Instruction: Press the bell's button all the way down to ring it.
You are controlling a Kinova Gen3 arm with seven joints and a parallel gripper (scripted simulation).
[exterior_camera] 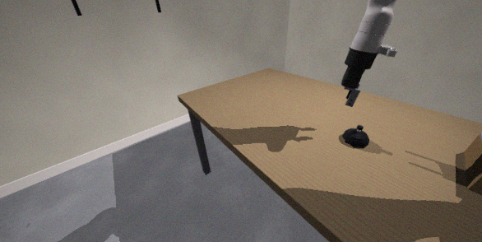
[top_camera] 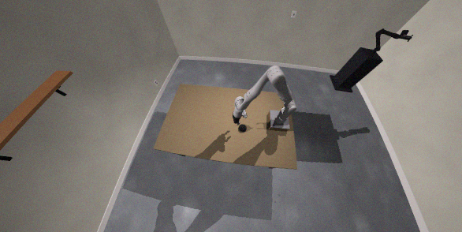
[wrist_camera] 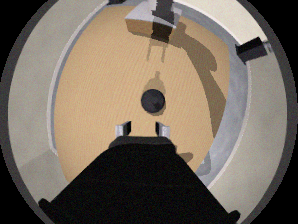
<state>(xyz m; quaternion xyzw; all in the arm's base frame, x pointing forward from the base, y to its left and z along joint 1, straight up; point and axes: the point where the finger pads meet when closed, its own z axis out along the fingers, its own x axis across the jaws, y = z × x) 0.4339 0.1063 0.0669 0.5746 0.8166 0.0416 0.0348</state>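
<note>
The bell button is 10 cm below my hand, 6 cm behind it and 1 cm to the left of it. Round my hand: black dome bell 11 cm below, 6 cm behind, 1 cm to the left.
</note>
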